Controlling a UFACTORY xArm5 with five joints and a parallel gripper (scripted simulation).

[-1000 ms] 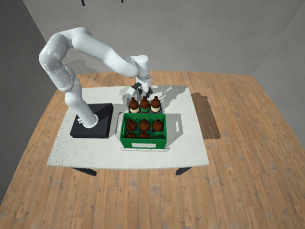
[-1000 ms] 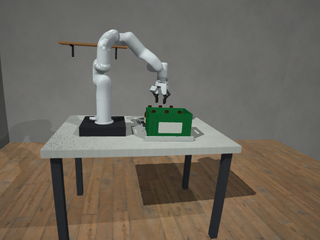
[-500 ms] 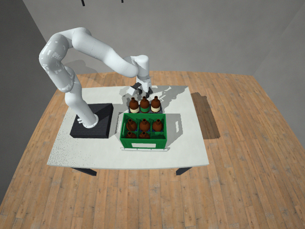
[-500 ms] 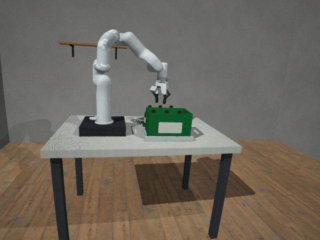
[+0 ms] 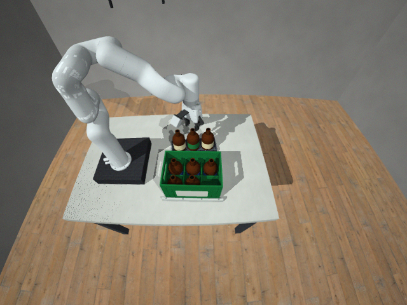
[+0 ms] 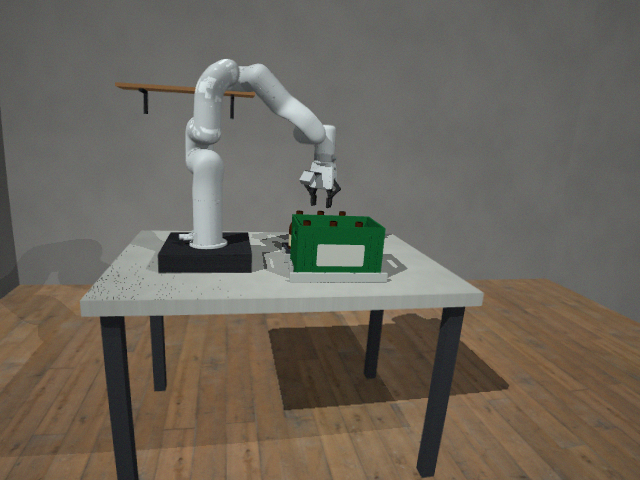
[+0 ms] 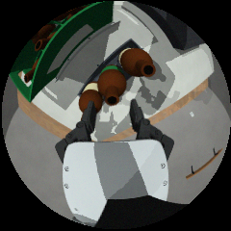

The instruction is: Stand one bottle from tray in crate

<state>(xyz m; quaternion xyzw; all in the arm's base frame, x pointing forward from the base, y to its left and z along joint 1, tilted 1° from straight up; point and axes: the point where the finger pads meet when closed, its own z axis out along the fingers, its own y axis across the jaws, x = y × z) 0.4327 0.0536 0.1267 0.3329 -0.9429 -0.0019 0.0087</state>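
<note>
My hand is 110 mm above the brown bottle. From my hand the other things lie so: green crate (50 mm behind, 240 mm to the right, 110 mm below); then dark tray (180 mm below).
</note>
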